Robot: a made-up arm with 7 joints.
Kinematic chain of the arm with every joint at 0, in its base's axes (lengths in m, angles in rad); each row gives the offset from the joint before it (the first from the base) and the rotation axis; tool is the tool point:
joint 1: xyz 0 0.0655 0 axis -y
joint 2: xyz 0 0.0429 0 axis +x
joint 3: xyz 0 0 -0.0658 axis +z
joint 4: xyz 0 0 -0.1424 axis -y
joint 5: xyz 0 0 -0.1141 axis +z
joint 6: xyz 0 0 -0.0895 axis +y
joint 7: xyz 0 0 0 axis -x
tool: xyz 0 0 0
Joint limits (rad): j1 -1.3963..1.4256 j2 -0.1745..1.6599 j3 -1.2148..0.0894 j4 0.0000..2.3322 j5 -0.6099..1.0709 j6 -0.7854..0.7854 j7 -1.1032..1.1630
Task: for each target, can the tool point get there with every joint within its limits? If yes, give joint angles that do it. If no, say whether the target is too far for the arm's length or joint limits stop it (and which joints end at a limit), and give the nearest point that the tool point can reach.
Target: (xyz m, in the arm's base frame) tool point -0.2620 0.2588 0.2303
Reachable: no: joint limits stop it (at a limit: joint 1, joint 2, joint 3) | nearest point -0.0044 0.2839 0.2033 | short by 0.260 m
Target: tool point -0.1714 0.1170 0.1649
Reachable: no: joint limits stop it (at a limit: joint 1, joint 2, joint 3, joint 4) | nearest point 0.0023 0.1747 0.1480 | short by 0.184 m
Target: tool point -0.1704 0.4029 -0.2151
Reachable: yes | joints -0.8142 1.0126 -1.0833 0.4261 0.4254 -0.0588 0.5287
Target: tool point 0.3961 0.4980 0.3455
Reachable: no: too far | nearest point 0.2407 0.3588 0.1273 | short by 0.302 m
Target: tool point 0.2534 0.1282 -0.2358
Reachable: yes | joints 0.5293 0.5482 -1.0020 1.1398 0.7011 0.3103 0.8545
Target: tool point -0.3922 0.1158 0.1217
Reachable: no: joint limits stop it (at a limit: joint 1, joint 4) | nearest point -0.4055 0.1167 -0.0715 | short by 0.194 m
